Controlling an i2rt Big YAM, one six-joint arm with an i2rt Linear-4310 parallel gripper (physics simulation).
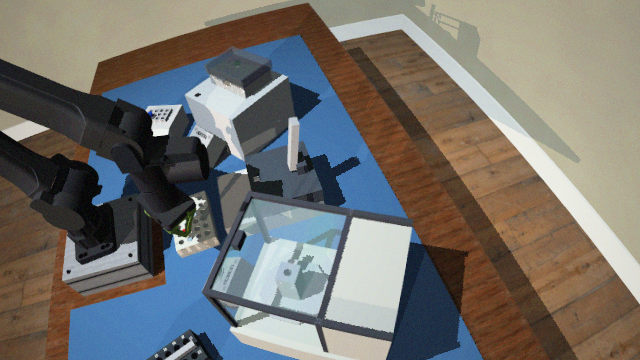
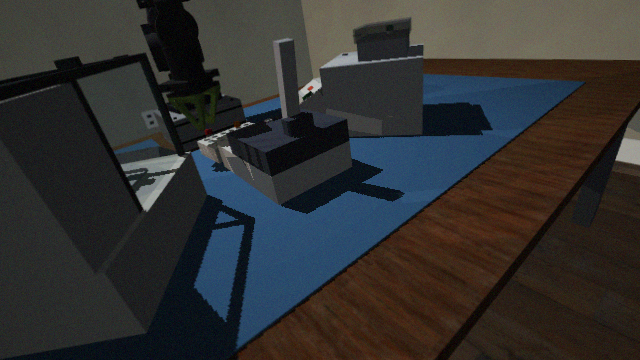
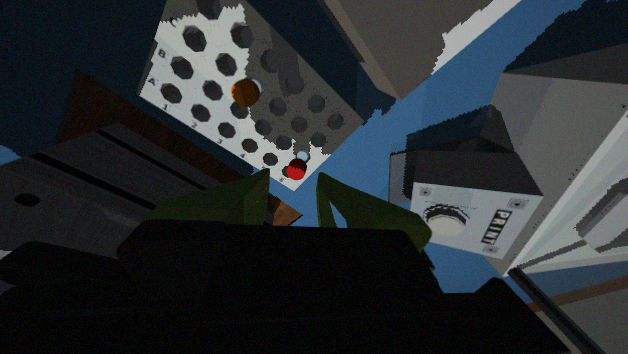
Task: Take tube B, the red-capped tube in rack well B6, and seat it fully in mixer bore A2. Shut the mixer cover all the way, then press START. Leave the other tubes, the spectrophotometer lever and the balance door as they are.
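Pixels of known places: gripper, between the fingertips: (image 1: 182,230) (image 2: 206,126) (image 3: 294,178); arm's base, origin of its link: (image 1: 96,234) (image 3: 120,286).
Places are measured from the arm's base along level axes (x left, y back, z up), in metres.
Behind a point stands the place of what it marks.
Observation:
The gripper (image 1: 181,230) @[x -0.064, y -0.180, z -0.014 m] (image 2: 206,128) @[x -0.064, y -0.180, z -0.014 m] (image 3: 294,173) @[x -0.064, y -0.180, z -0.014 m] is open, pointing down, with its green fingertips at the red cap of tube B (image 1: 184,230) @[x -0.061, y -0.183, z -0.021 m] (image 2: 208,132) @[x -0.068, y -0.187, z -0.024 m] (image 3: 296,173) @[x -0.065, y -0.181, z -0.020 m]. The cap shows between the tips; whether they reach below its top cannot be told. Tube B stands in the corner well by the number 6 of the white rack (image 1: 197,246) @[x -0.085, y -0.193, z -0.053 m] (image 2: 209,146) @[x -0.085, y -0.211, z -0.043 m] (image 3: 191,90) @[x 0.018, y -0.181, z -0.044 m]. The mixer (image 1: 262,120) @[x 0.135, y -0.423, z 0.001 m] (image 2: 372,92) @[x 0.143, y -0.437, z 0.010 m] is the large white box at the back; its smoky cover (image 1: 239,65) @[x 0.210, y -0.414, z 0.116 m] (image 2: 382,31) @[x 0.172, y -0.446, z 0.107 m] appears tilted open. Its bores cannot be made out. A sloped control box (image 1: 201,134) @[x 0.164, y -0.279, z 0.004 m] stands beside it.
An orange-capped tube (image 2: 237,124) @[x -0.015, y -0.213, z -0.023 m] (image 3: 245,94) @[x -0.013, y -0.207, z -0.019 m] stands in the rack. The spectrophotometer (image 2: 310,162) @[x -0.056, y -0.466, z -0.034 m] with its upright white lever (image 1: 293,145) @[x -0.056, y -0.435, z 0.079 m] (image 2: 284,80) @[x -0.055, y -0.444, z 0.080 m] is beyond the rack. The glass-sided balance (image 1: 370,270) @[x -0.357, y -0.422, z 0.130 m] (image 2: 50,260) @[x -0.340, y -0.492, z 0.021 m] is nearer, with a PRINT box (image 3: 470,200) @[x -0.177, y -0.244, z -0.006 m]. The arm's base (image 3: 75,165) @[x 0.054, y -0.101, z -0.021 m] is beside the rack.

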